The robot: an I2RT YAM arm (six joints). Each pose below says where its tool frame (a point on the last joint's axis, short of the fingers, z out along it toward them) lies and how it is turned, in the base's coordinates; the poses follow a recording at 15 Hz.
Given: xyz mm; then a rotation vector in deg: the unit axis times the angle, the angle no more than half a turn.
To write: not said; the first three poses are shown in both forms.
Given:
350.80 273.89 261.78 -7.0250 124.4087 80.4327
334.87 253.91 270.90 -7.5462 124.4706 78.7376
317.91 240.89 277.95 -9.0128 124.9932 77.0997
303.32 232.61 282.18 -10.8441 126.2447 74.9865
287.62 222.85 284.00 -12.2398 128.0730 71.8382
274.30 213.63 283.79 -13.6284 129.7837 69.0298
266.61 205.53 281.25 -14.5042 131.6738 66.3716
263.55 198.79 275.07 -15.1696 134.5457 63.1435
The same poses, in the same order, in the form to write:
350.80 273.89 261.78 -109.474 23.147 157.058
334.87 253.91 270.90 -110.322 23.792 156.378
317.91 240.89 277.95 -111.443 23.699 155.474
303.32 232.61 282.18 -113.301 23.265 154.750
287.62 222.85 284.00 -116.094 23.220 154.477
274.30 213.63 283.79 -118.652 23.019 154.237
266.61 205.53 281.25 -121.267 22.807 154.478
263.55 198.79 275.07 -124.808 22.248 155.399

